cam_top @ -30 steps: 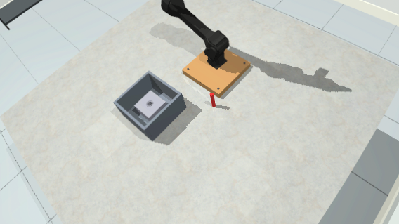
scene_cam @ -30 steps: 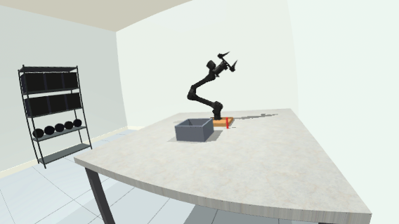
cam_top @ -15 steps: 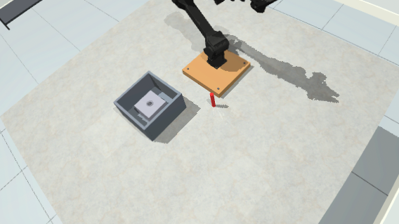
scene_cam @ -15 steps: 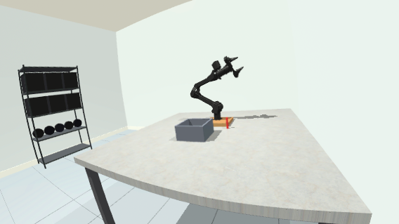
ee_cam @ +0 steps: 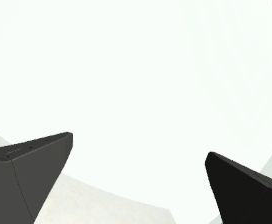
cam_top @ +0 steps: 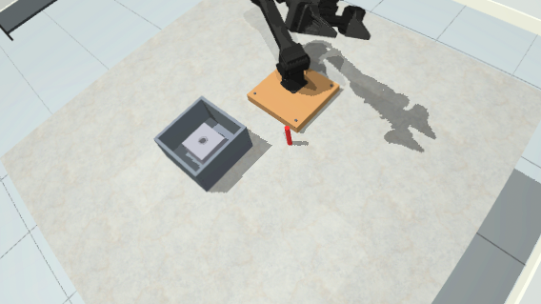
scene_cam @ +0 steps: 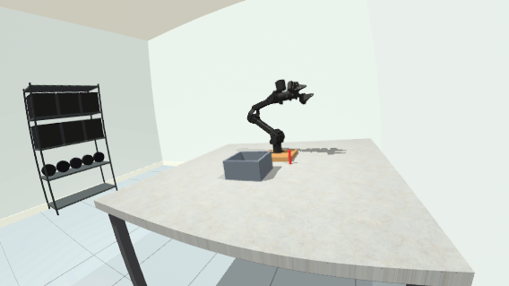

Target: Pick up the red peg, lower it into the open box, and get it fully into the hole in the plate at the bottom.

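My gripper tip is now 36 cm above the red peg, 12 cm to the left of it and 10 cm short of it. Round my gripper tip: plate: 36 cm below, 29 cm ahead, 28 cm to the right; then grey box: 37 cm below, 29 cm ahead, 28 cm to the right.
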